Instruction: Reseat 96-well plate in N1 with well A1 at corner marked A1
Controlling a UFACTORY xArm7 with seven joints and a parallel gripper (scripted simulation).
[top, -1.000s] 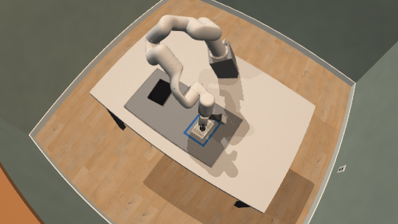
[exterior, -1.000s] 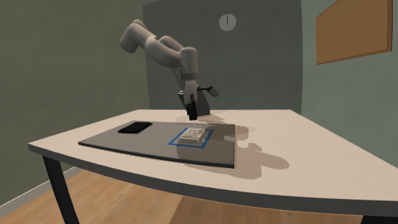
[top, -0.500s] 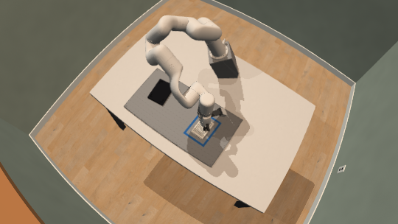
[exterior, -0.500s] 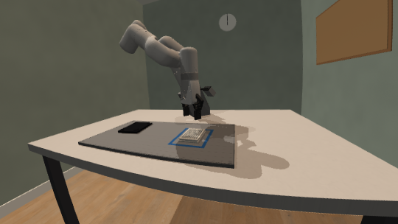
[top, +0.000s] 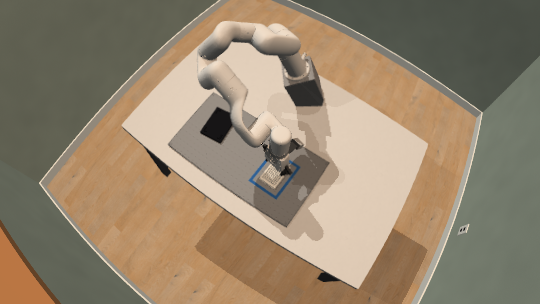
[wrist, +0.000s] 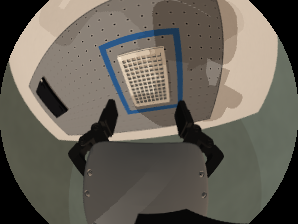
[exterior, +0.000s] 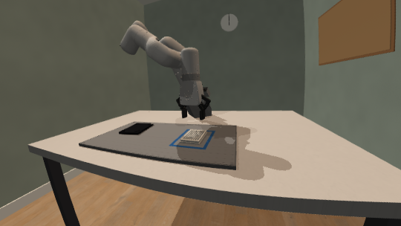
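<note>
Right now the white 96-well plate is 90 mm below my hand. Also, from my hand: black plate nest N1 (350 mm to the right, 100 mm behind, 90 mm below).
</note>
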